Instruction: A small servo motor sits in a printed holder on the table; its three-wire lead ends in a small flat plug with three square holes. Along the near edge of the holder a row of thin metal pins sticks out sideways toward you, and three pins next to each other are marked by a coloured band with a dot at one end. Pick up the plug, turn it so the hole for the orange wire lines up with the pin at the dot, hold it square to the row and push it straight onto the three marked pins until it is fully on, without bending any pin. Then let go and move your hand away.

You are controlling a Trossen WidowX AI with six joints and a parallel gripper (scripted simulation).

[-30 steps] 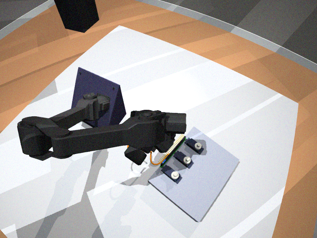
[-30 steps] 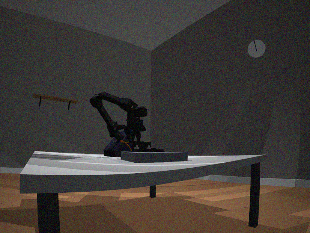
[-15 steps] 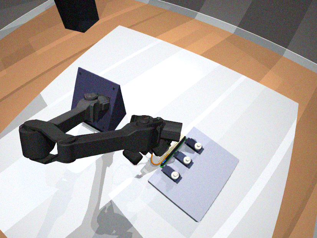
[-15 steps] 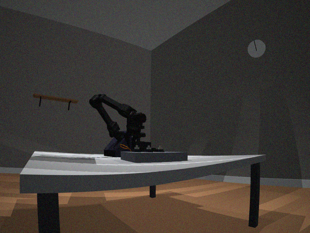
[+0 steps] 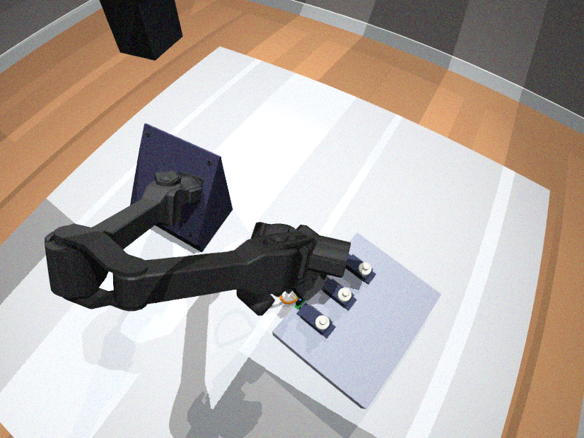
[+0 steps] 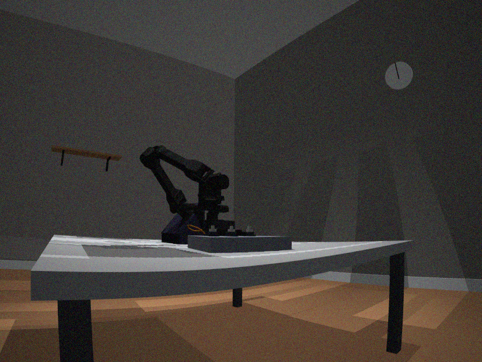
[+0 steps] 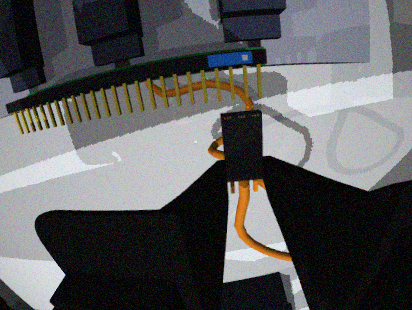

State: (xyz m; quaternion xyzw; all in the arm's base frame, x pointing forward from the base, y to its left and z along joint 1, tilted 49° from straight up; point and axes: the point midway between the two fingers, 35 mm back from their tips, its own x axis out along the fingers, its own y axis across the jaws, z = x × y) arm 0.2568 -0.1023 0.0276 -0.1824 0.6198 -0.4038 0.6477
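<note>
My gripper tip is 50 mm short of the blue mark and 10 mm to the left of it. The rest, counted from my gripper tip: printed holder (220 mm ahead, 50 mm below); then servo (120 mm ahead, 30 mm to the left, 20 mm below).
</note>
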